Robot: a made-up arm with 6 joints.
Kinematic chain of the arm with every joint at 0, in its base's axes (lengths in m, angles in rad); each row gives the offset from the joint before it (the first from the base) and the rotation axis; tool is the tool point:
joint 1: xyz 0 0 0.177 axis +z
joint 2: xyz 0 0 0 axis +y
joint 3: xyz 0 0 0.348 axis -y
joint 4: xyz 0 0 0 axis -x
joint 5: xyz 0.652 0 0 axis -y
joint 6: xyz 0 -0.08 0 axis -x
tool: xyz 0 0 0
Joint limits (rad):
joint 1: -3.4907..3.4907
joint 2: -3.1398..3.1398
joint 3: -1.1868..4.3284
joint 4: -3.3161..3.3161
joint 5: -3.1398..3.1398
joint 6: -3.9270..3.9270
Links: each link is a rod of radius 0.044 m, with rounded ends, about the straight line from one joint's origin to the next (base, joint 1, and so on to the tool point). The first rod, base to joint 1, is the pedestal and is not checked.
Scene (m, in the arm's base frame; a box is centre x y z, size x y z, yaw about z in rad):
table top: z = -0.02
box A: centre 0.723 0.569 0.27 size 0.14 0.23 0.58 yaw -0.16
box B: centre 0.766 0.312 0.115 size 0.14 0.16 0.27 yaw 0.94
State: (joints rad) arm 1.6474 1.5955 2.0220 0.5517 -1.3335 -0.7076
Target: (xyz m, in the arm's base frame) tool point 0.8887 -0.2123 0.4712
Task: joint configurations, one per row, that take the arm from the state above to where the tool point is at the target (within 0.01 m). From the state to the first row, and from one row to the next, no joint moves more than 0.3 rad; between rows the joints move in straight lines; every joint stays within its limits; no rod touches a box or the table.
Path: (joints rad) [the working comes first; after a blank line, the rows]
Joints at the target: -0.1571 1.6686 2.1376 0.4883 -1.3335 -0.7076
Straight joint move there: touches box A.

1: 1.4188 1.3910 1.9507 0.7155 -1.4920 -0.7941
2: 1.1902 1.1865 1.8795 0.8793 -1.6504 -0.8805
3: 0.9616 0.9820 1.8082 1.0431 -1.8089 -0.9670
4: 0.7330 0.7775 1.7370 1.2069 -1.9674 -1.0534
5: 0.4363 1.0745 1.8705 0.9674 -1.7561 -0.9382
6: 0.1396 1.3716 2.0041 0.7278 -1.5448 -0.8229
7: -0.1571 1.6686 2.1376 0.4883 -1.3335 -0.7076

